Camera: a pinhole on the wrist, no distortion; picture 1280 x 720 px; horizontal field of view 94.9 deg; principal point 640.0 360.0 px. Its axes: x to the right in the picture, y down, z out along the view. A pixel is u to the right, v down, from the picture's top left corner.
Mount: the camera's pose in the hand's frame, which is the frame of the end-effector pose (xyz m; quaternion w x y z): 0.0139 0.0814 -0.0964 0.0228 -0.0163 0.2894 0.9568
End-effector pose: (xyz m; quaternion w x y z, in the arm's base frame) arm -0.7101 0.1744 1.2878 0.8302 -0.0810 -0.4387 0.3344
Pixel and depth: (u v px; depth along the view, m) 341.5 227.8 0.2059
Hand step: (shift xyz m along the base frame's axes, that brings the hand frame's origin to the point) -0.1080 0.2407 0.0128
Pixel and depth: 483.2 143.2 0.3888
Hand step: -0.2728 0.3648 -0.0053
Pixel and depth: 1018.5 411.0 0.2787
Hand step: -0.2849 0.0395 -0.1259
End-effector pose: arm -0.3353 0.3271 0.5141 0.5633 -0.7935 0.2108 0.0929
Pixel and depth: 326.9 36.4 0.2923
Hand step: -0.0032 -0.0823 -0.4070
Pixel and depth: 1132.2 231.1 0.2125
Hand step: -0.2507 0.0141 -0.1613
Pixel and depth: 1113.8 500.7 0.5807
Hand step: -0.5150 0.4376 -0.2324
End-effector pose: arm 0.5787 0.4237 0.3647 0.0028 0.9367 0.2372 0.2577
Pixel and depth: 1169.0 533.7 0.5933
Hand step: -0.0541 -0.4364 -0.6317
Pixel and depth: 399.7 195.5 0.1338
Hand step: 0.1317 -0.1341 0.0593
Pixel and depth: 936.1 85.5 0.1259
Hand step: 0.0398 -0.2044 0.0258
